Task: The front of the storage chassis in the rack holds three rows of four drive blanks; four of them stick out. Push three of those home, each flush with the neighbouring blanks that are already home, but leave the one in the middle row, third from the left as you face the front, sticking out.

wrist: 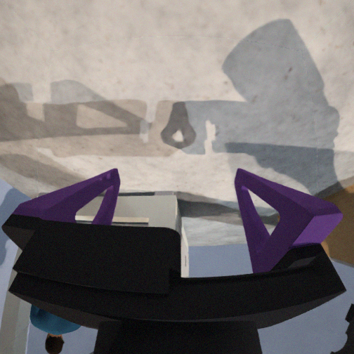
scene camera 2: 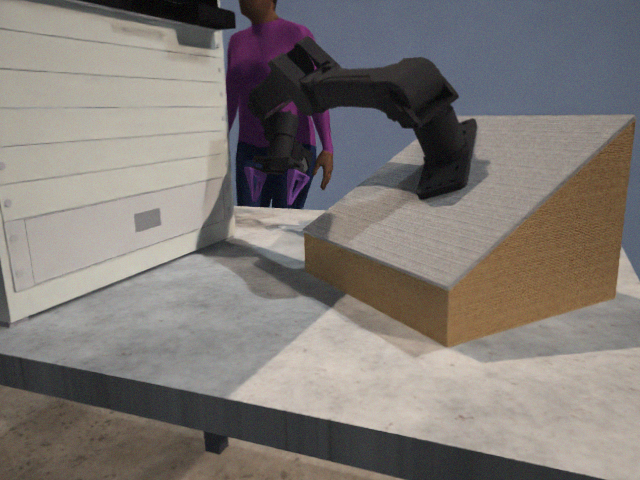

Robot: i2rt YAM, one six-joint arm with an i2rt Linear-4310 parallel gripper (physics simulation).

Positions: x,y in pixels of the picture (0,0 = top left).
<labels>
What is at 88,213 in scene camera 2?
A rack.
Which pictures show the gripper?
The wrist view and scene camera 2: all of them.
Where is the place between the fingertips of the gripper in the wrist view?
177,174
</labels>
